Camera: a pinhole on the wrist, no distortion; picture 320 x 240 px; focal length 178.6 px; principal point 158.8 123.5 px. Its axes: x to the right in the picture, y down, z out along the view. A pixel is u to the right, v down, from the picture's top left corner.
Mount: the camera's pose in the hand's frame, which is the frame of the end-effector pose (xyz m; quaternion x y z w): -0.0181 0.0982 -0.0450 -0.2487 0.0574 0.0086 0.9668
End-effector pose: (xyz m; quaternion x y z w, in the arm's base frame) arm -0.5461 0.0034 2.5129 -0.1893 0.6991 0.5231 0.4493
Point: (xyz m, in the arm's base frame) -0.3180 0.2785 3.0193
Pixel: outside the picture
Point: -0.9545 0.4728 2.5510
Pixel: 254.8 198.0
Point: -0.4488 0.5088 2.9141
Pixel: 53.5 116.4
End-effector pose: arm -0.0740 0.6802 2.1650 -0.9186 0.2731 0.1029 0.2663
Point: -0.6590 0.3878 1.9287
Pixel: outside the picture
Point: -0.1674 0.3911 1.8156
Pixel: 245.9 218.4
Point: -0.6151 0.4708 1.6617
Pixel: 92.1 223.4
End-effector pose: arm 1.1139 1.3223 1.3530 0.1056 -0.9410 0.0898 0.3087
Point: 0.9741 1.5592 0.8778
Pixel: 66.3 117.0
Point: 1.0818 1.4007 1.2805
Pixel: 110.1 7.3
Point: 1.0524 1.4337 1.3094
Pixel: 185.1 89.2
